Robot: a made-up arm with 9 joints. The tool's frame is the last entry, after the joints. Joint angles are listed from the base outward. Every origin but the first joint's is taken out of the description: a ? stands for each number. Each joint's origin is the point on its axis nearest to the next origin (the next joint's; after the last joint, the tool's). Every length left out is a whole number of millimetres.
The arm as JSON. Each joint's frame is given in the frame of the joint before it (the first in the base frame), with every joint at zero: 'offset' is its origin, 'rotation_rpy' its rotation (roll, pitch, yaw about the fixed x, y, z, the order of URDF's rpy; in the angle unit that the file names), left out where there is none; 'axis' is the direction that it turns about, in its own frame. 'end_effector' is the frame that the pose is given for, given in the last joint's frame.
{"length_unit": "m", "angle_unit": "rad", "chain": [
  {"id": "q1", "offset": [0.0, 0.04, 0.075], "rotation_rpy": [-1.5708, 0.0, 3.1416], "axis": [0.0, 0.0, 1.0]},
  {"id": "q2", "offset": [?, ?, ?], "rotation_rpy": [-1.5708, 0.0, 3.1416], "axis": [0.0, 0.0, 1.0]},
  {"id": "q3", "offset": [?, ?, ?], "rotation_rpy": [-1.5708, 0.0, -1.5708], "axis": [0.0, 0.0, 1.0]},
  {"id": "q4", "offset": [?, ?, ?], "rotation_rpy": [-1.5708, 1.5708, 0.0], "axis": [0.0, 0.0, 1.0]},
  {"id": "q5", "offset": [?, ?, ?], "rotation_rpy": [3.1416, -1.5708, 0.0], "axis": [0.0, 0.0, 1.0]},
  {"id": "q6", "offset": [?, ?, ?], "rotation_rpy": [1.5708, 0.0, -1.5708], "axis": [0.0, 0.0, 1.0]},
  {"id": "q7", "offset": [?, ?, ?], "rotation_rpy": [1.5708, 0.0, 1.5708], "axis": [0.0, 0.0, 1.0]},
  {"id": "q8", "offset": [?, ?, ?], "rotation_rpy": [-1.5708, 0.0, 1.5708], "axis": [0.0, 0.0, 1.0]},
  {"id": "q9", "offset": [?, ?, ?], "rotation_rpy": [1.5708, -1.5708, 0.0], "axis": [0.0, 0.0, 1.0]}
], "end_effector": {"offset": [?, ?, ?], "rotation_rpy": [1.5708, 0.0, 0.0]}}
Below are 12 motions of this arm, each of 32 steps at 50 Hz.
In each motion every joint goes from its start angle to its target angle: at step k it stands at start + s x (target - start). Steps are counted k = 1, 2, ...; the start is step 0. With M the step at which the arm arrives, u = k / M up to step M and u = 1 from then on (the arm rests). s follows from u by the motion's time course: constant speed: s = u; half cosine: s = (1 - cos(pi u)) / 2; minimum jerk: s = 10 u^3 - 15 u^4 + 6 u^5.
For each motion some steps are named. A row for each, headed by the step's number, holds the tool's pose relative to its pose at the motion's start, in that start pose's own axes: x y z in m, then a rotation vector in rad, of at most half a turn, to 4 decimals.
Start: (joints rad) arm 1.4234 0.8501 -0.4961 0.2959 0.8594 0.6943 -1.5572 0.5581 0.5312
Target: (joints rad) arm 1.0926 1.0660 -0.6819 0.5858 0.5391 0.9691 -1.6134 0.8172 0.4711
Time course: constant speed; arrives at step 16
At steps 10, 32:
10: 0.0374 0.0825 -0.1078 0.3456 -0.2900 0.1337
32: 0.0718 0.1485 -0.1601 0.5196 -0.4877 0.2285

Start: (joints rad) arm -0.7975 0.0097 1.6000 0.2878 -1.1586 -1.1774 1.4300 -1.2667 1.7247
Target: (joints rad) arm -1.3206 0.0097 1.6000 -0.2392 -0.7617 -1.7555 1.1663 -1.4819 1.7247
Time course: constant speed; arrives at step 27
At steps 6, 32:
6: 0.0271 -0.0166 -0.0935 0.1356 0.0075 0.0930
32: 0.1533 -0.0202 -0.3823 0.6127 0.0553 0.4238

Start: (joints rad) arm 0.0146 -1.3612 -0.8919 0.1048 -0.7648 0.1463 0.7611 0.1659 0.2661
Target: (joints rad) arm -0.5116 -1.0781 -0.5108 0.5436 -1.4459 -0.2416 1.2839 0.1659 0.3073
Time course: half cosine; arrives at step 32
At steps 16, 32:
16: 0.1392 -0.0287 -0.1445 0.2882 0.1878 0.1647
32: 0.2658 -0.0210 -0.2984 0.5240 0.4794 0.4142

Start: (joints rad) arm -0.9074 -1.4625 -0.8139 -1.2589 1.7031 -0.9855 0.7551 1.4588 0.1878
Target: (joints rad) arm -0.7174 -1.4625 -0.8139 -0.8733 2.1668 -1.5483 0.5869 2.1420 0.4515
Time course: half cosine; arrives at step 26
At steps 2, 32:
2: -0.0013 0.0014 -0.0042 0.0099 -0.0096 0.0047
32: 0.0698 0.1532 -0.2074 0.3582 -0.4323 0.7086

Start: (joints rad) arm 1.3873 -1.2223 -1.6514 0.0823 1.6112 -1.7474 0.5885 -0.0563 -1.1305
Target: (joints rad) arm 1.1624 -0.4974 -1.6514 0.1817 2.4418 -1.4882 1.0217 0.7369 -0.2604
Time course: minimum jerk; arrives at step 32
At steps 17, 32:
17: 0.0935 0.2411 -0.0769 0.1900 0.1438 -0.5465
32: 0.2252 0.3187 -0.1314 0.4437 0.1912 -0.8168

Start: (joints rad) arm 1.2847 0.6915 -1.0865 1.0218 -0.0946 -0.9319 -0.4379 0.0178 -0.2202
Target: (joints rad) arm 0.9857 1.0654 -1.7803 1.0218 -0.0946 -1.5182 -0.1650 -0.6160 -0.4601
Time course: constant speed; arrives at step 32
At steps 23, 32:
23: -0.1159 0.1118 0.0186 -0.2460 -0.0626 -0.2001
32: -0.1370 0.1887 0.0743 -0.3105 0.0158 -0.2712

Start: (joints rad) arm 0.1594 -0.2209 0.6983 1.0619 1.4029 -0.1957 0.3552 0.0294 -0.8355
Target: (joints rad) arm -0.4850 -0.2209 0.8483 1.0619 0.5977 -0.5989 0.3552 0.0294 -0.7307
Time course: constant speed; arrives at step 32
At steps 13, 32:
13: -0.0245 0.0972 -0.0595 0.0305 0.2688 -0.1648
32: -0.0370 0.2385 -0.1010 -0.0319 0.7027 -0.4897

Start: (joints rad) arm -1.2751 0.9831 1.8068 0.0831 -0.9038 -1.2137 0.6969 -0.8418 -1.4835
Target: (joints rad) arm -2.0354 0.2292 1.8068 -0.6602 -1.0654 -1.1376 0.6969 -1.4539 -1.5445
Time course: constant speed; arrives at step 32
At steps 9, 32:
9: 0.1057 -0.2259 -0.1640 0.2963 -0.1494 0.2906
32: 0.5096 -0.5234 -0.5738 0.5601 -0.9435 0.8933

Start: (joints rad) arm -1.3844 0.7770 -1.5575 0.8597 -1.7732 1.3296 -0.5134 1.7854 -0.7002
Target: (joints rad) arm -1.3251 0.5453 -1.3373 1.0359 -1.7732 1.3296 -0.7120 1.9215 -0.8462
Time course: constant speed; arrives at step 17
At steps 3, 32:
3: -0.0292 -0.0017 -0.0136 -0.0060 -0.0274 0.0549
32: -0.1324 -0.0246 -0.0630 -0.0466 -0.0951 0.3073

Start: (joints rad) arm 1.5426 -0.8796 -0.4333 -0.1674 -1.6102 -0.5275 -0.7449 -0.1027 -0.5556
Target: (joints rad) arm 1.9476 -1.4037 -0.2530 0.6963 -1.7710 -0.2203 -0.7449 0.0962 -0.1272
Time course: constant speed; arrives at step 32
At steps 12, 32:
12: -0.1965 0.2038 -0.2403 0.3574 -0.1935 -0.4423
32: -0.1678 0.6893 -0.5760 0.8836 -0.7175 -0.9617

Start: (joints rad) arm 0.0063 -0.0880 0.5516 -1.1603 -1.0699 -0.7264 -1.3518 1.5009 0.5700
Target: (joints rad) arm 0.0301 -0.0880 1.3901 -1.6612 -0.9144 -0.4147 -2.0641 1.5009 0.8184
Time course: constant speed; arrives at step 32
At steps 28, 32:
28: 0.3809 -0.2647 -0.2372 0.5250 0.0259 1.1526
32: 0.4393 -0.2660 -0.2741 0.5811 -0.0308 1.3261

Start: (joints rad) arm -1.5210 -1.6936 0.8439 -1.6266 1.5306 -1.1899 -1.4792 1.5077 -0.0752
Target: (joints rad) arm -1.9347 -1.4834 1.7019 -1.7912 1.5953 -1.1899 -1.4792 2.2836 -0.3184
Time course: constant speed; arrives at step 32
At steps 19, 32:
19: -0.0898 0.0309 -0.1599 0.2142 -0.3341 0.0306
32: -0.1145 0.0562 -0.2682 0.3504 -0.5019 0.0432

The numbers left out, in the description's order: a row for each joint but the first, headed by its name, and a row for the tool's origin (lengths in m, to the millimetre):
q2: -0.063 0.268 0.0
q3: 0.46 -0.055 0.0
q4: -0.107 0.276 0.0
q5: 0.142 -0.027 0.0
q6: -0.016 0.16 0.0
q7: -0.208 0.1 0.0
q8: 0.095 0.044 0.0
q9: -0.32 0.126 0.0
tool: -0.074 -0.33 0.0

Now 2 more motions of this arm.
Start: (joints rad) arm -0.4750 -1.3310 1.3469 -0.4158 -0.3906 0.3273 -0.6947 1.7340 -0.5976
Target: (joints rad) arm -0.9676 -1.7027 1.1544 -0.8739 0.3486 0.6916 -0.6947 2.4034 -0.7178
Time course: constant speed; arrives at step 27
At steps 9, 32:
9: 0.2169 0.3322 -0.0223 -0.1872 0.3303 -0.2725
32: 0.5909 0.8139 -0.5871 -0.8397 0.5744 -1.0408

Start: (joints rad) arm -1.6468 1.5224 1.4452 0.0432 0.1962 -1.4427 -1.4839 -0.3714 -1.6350
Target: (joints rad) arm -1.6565 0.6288 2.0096 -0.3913 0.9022 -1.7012 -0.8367 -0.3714 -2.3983
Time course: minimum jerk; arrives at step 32
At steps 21, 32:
21: 0.1425 0.4760 -0.0493 -0.6724 -0.0073 0.1495
32: 0.1806 0.6257 -0.1573 -0.9131 0.0078 0.2425

